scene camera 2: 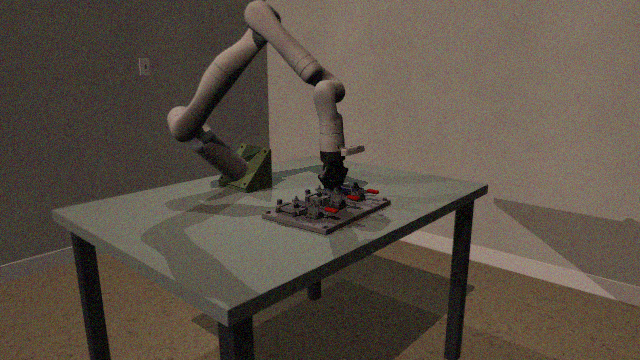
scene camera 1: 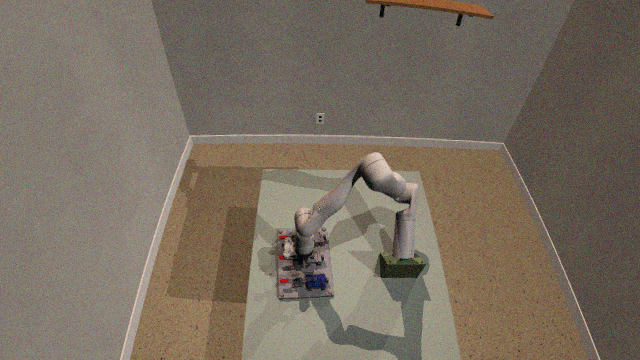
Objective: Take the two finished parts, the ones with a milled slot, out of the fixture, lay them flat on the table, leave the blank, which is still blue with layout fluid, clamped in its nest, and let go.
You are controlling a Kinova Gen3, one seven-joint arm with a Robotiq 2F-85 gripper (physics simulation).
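The grey fixture plate lies on the table with three nests in a row, each with a red-handled clamp. The blue blank sits in the nest at one end; in scene camera 2 only a sliver of it shows behind the gripper. The grey parts in the other two nests are too small to make out. My gripper points straight down over the middle nest, fingers shut and empty, with the tips right at the clamp hardware. The wrist hides the far nest in scene camera 1.
The arm's green base block stands on the table to the side of the fixture. The table's edges drop to a cork floor. A wooden shelf hangs high on the wall.
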